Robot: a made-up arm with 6 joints. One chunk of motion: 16 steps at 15 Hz.
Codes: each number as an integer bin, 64 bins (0 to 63) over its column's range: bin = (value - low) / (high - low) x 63, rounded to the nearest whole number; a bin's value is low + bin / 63 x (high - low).
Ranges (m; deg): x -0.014..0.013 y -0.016..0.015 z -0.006..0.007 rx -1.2..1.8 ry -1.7..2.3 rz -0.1..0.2
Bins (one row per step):
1: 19 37 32 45 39 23
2: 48 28 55 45 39 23
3: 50 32 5 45 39 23
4: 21 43 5 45 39 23
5: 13 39 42 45 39 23
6: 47 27 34 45 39 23
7: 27 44 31 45 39 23
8: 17 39 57 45 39 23
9: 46 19 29 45 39 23
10: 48 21 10 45 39 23
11: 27 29 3 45 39 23
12: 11 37 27 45 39 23
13: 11 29 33 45 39 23
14: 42 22 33 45 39 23
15: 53 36 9 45 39 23
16: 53 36 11 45 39 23
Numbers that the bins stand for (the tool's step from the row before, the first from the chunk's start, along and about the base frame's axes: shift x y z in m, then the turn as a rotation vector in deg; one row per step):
1: -0.00586 0.00221 0.00060 0.943 0.776 0.010
2: 0.00657 -0.00222 0.00535 0.943 0.776 0.010
3: 0.00743 -0.00025 -0.00497 0.943 0.776 0.010
4: -0.00500 0.00516 -0.00497 0.943 0.776 0.010
5: -0.00843 0.00319 0.00267 0.943 0.776 0.010
6: 0.00614 -0.00271 0.00102 0.943 0.776 0.010
7: -0.00243 0.00565 0.00040 0.943 0.776 0.010
8: -0.00671 0.00319 0.00576 0.943 0.776 0.010
9: 0.00571 -0.00665 -0.00002 0.943 0.776 0.010
10: 0.00657 -0.00567 -0.00394 0.943 0.776 0.010
11: -0.00243 -0.00173 -0.00538 0.943 0.776 0.010
12: -0.00929 0.00221 -0.00043 0.943 0.776 0.010
13: -0.00929 -0.00173 0.00081 0.943 0.776 0.010
14: 0.00400 -0.00517 0.00081 0.943 0.776 0.010
15: 0.00871 0.00171 -0.00414 0.943 0.776 0.010
16: 0.00871 0.00171 -0.00373 0.943 0.776 0.010

